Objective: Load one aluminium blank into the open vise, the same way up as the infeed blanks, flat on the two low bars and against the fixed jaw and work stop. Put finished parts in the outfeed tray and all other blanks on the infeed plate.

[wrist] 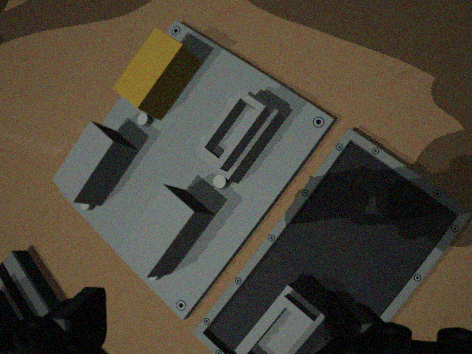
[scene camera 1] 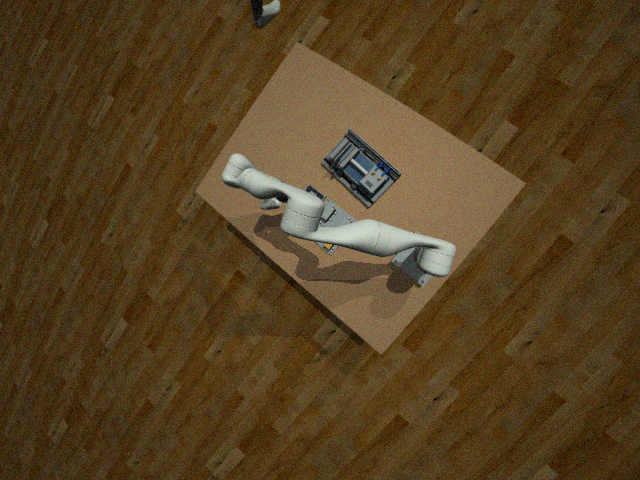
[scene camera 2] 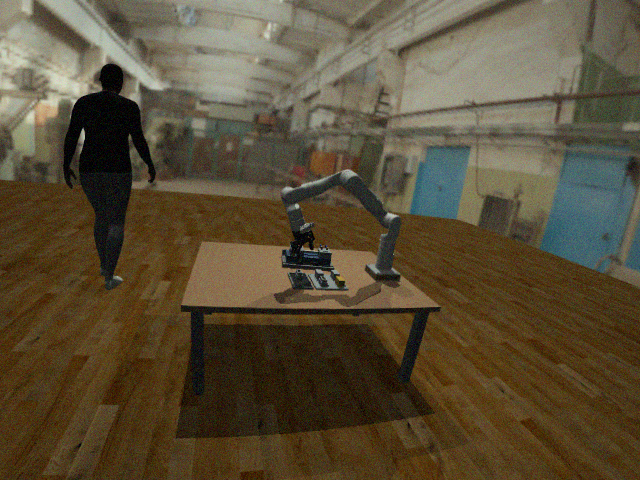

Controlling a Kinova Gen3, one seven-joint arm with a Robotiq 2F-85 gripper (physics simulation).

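Pixels of known places: gripper, fingertip midpoint: [wrist: 215, 315] [scene camera 2: 306, 254]; arm's base, link origin: [scene camera 2: 382, 267].
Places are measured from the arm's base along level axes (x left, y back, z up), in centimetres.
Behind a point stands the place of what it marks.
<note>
In the wrist view two plain grey blanks [wrist: 85, 162] @(y -35.3, x 5.5, z 0.3 cm) [wrist: 185, 245] @(y -45.3, x 3.8, z -2.1 cm) stand on the infeed plate [wrist: 165, 145] @(y -39.1, x 9.6, z -3.3 cm). A grey part with an open pocket and a slot [wrist: 235, 132] @(y -45.1, x 12.9, z -1.2 cm) lies on the same plate. The outfeed tray [wrist: 255, 257] @(y -50.3, x 5.6, z -2.9 cm) beside it holds one pocketed grey part [wrist: 272, 327] @(y -53.9, x 2.4, z -1.4 cm), partly cut off by the lower edge. My gripper [scene camera 2: 303, 248] @(y -53.2, x 5.4, z 10.5 cm) [wrist: 215, 315] @(y -53.2, x 5.4, z 10.5 cm) is open and empty, above the table; its fingers frame the tray's near end in the wrist view. The vise [scene camera 1: 361, 167] @(y -39.2, x -18.6, z 4.4 cm) [scene camera 2: 311, 258] @(y -41.6, x -13.3, z 1.4 cm) is too small to show whether its jaws hold anything; a corner shows in the wrist view [wrist: 30, 290] @(y -33.6, x -8.0, z -2.1 cm).
A yellow block [wrist: 150, 67] @(y -36.8, x 14.5, z 0.3 cm) stands at the infeed plate's corner. The arm [scene camera 1: 361, 237] @(y -21.0, x 5.0, z 45.3 cm) [scene camera 2: 361, 191] @(y -30.6, x 11.1, z 45.2 cm) spans over the plate and tray on the table [scene camera 1: 423, 139] @(y -23.5, x -42.3, z -4.1 cm) [scene camera 2: 232, 289] @(y -90.9, x 13.6, z -4.1 cm). A person [scene camera 2: 105, 134] stands beyond the table at the left in scene camera 2.
</note>
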